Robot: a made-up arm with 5 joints.
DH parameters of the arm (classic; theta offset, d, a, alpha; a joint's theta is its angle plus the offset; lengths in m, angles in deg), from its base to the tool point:
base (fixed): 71.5 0 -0.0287 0
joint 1: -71.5 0.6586 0.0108 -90
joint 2: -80.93 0 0.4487 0
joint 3: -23.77 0 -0.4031 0
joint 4: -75.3 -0.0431 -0.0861 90
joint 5: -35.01 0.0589 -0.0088 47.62
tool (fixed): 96.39 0.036 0 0
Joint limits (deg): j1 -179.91..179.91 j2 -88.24..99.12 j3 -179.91..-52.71 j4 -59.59..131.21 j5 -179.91..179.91
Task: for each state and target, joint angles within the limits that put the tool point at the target. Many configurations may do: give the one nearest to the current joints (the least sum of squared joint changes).
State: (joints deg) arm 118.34 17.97 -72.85 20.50 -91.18
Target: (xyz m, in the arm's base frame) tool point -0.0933 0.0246 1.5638
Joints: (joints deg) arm 159.55 -26.64 -108.42 13.70 -95.53
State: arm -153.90 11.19 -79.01 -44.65 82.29
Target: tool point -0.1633 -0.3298 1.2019
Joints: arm -105.62 -21.69 -53.19 -55.46 84.61
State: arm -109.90 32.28 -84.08 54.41 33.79
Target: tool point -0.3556 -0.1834 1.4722
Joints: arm -145.20 -11.22 -111.26 48.06 33.97
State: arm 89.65 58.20 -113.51 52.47 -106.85
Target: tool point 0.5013 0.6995 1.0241
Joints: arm 56.03 43.57 -131.84 46.40 -104.08
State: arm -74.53 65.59 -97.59 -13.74 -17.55
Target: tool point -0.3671 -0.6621 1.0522
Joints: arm -115.25 23.91 -85.29 -29.90 -16.12
